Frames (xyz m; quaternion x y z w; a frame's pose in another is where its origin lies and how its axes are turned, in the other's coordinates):
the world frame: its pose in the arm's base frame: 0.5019 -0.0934 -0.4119 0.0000 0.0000 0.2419 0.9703
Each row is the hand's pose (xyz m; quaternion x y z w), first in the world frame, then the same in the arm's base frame.
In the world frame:
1: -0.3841 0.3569 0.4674 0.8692 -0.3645 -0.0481 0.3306
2: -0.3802 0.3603 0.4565 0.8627 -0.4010 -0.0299 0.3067
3: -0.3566 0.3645 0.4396 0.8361 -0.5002 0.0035 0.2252
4: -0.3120 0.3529 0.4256 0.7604 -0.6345 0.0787 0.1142
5: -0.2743 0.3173 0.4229 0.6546 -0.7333 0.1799 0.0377
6: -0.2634 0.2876 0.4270 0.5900 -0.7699 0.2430 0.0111
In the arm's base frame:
1: -0.0048 0.0414 0.0555 0.9316 -0.1434 0.0333 0.3324
2: -0.0029 0.0463 0.0446 0.9341 -0.1804 0.0452 0.3048
3: 0.0159 0.0610 0.0277 0.9323 -0.2831 0.0579 0.2177
4: 0.0608 0.0717 0.0137 0.8913 -0.4317 0.1040 0.0918
5: 0.1108 0.0580 0.0110 -0.8125 0.5532 -0.1837 0.0069
6: 0.1343 0.0369 0.0151 -0.7587 0.6043 -0.2385 0.0480

